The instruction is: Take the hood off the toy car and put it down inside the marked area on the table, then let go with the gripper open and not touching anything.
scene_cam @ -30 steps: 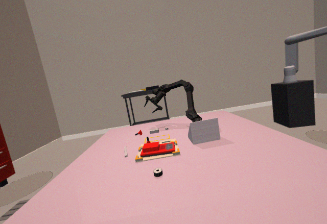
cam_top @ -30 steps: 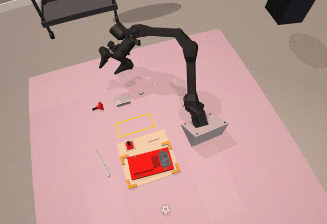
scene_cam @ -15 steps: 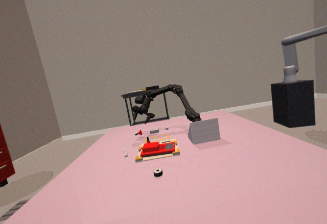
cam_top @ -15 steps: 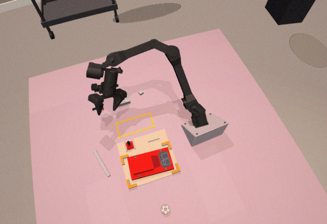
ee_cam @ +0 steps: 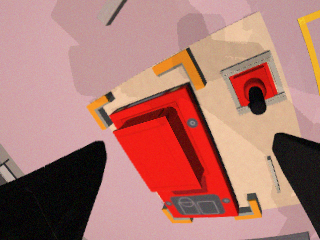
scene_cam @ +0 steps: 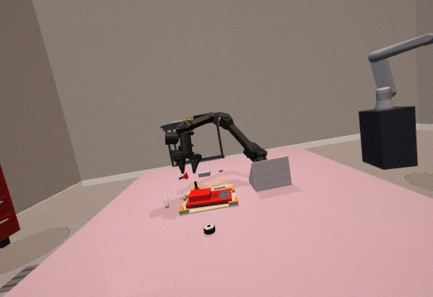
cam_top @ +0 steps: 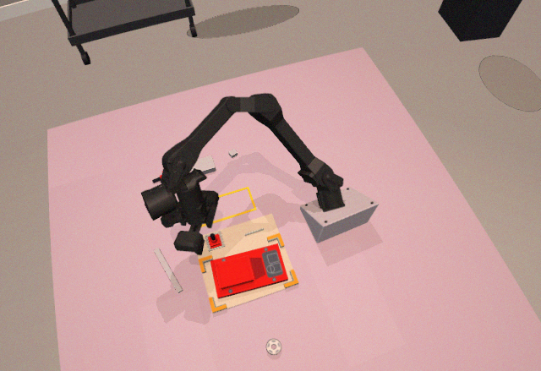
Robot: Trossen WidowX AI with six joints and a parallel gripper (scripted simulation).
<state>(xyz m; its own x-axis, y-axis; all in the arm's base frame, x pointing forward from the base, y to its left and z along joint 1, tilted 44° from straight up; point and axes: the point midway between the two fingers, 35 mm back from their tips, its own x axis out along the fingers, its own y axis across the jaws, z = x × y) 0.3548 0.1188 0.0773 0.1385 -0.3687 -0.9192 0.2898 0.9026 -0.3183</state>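
Right now the hood is 80 mm to the left of my gripper tip, 80 mm below it and 60 mm behind it.
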